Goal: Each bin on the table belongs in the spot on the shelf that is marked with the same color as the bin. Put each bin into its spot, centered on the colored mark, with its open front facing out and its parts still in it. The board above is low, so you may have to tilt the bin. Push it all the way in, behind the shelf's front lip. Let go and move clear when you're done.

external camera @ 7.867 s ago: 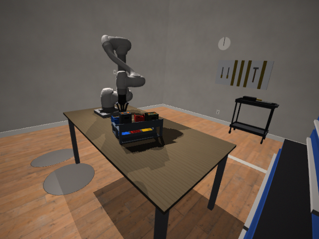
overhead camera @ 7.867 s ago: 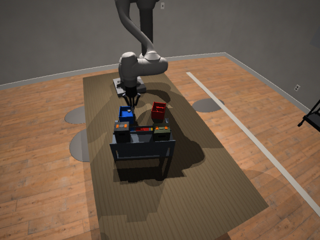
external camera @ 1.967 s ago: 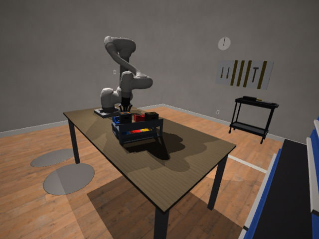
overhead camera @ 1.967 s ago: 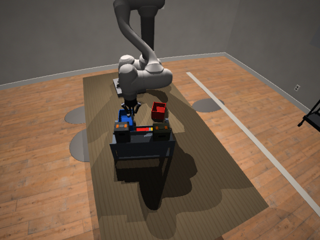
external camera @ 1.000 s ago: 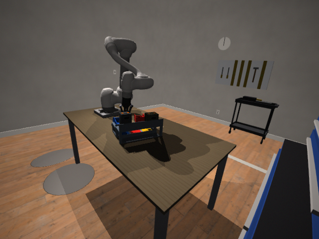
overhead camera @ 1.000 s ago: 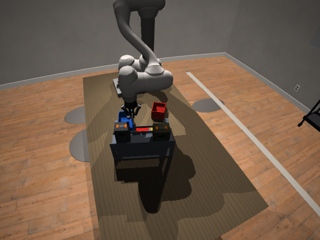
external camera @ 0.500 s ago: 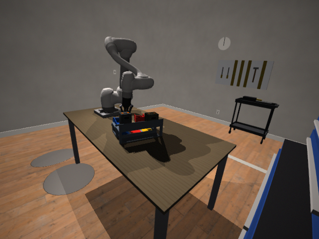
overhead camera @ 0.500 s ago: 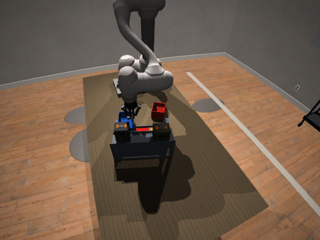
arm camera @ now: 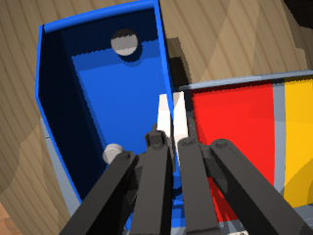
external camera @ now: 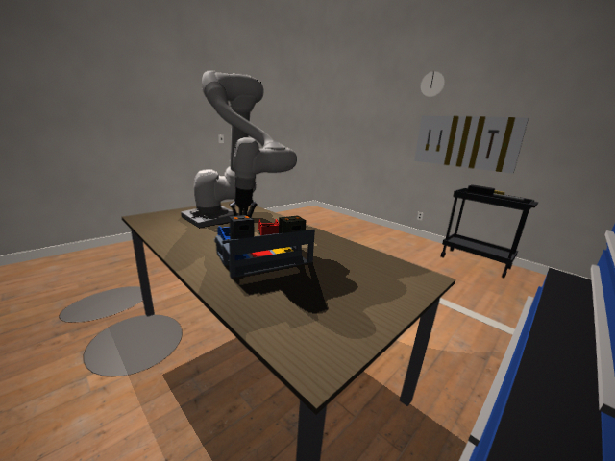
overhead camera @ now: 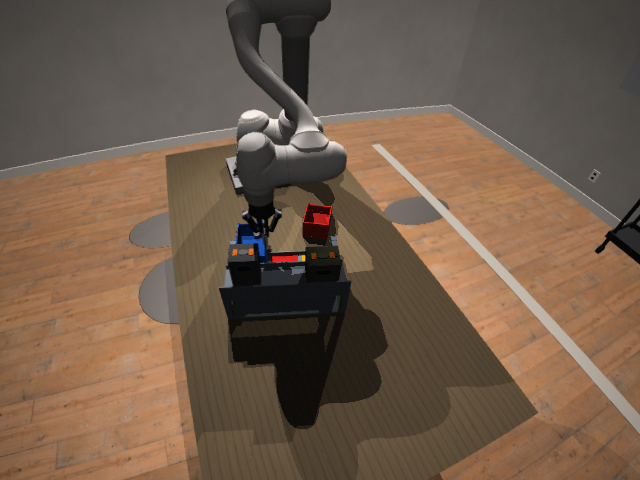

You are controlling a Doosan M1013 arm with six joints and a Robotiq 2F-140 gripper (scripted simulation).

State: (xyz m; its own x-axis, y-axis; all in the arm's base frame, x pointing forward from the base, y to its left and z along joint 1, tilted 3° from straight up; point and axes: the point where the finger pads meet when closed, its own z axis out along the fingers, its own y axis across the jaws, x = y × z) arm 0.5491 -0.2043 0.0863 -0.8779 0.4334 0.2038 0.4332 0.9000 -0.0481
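My hand is 3 cm past the blue bin, 4 cm to the left of it and 4 cm above it. Round my hand: green toolbox (24 cm ahead, 8 cm to the left, 3 cm above); then red bin (7 cm behind, 27 cm to the left, 8 cm below); then dark box (14 cm ahead, 12 cm to the right, 5 cm above).
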